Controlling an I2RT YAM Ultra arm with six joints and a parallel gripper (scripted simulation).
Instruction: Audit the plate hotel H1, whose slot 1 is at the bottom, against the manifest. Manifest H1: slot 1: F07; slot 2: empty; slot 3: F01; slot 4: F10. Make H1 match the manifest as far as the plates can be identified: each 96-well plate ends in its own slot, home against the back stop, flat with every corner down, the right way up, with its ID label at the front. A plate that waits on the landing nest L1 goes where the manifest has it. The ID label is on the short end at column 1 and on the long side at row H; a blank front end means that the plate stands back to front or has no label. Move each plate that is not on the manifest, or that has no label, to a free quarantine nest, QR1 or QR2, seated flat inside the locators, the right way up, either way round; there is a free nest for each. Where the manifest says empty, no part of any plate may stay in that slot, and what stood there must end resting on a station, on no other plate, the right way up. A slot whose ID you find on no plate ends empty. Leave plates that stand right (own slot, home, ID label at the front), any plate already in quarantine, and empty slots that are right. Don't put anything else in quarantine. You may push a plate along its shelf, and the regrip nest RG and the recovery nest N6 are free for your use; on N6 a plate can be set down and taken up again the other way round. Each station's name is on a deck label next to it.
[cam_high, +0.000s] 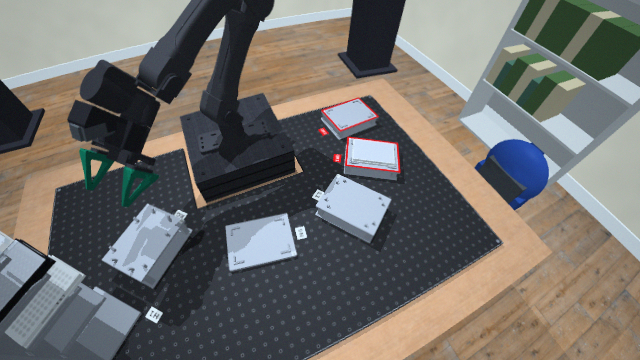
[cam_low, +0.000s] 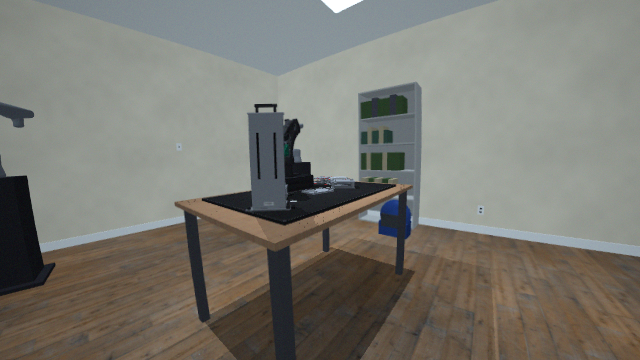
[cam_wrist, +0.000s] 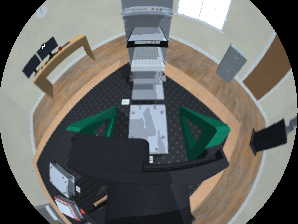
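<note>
My gripper is now 21 cm short of the plate hotel H1, 18 cm to the left of it and 3 cm above it. Round my hand: N6 label 9 cm ahead, 35 cm to the left, 23 cm below; then H1 deck label 18 cm ahead, 2 cm to the right, 23 cm below; then red-framed quarantine nest 26 cm behind, 65 cm to the left, 19 cm below.
</note>
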